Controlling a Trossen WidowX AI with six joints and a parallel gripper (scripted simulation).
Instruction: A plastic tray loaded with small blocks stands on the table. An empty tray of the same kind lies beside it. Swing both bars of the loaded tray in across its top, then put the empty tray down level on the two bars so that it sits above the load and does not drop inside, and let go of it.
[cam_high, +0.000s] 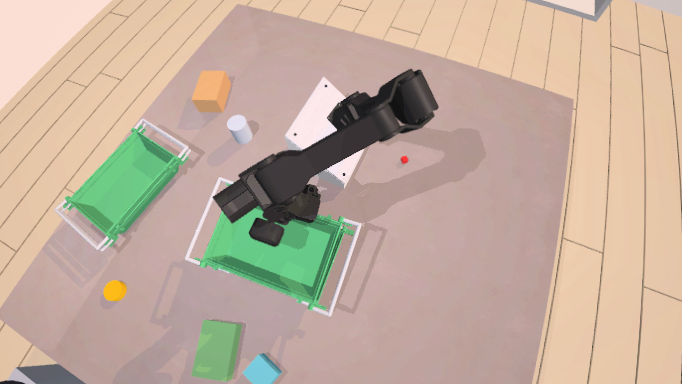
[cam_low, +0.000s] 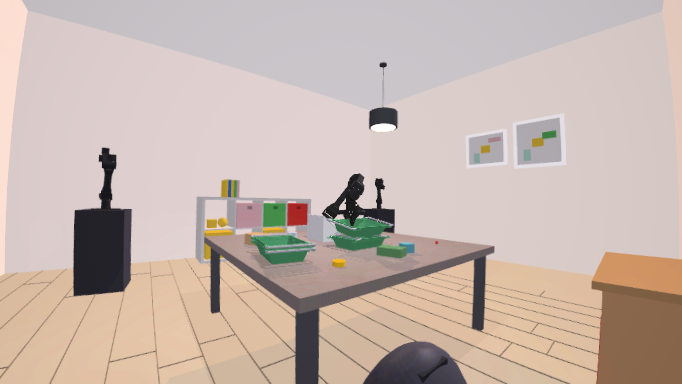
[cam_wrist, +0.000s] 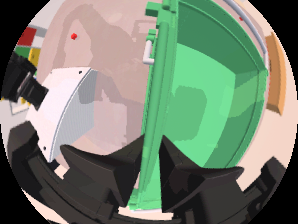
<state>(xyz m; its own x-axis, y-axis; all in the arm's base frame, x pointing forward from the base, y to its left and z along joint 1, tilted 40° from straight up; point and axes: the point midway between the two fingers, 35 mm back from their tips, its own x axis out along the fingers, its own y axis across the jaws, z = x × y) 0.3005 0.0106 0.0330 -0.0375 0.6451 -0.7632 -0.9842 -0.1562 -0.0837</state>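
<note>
The green tray lies 80 mm ahead of my gripper tip, 20 mm above it and 10 mm to the left of it. From my gripper tip the other things lie so: grey cylinder: 290 mm to the right, 170 mm behind, 70 mm below; then blue cube: 320 mm ahead, 120 mm to the left, 80 mm below; then green block: 330 mm ahead, 80 mm below, 10 mm to the left.
</note>
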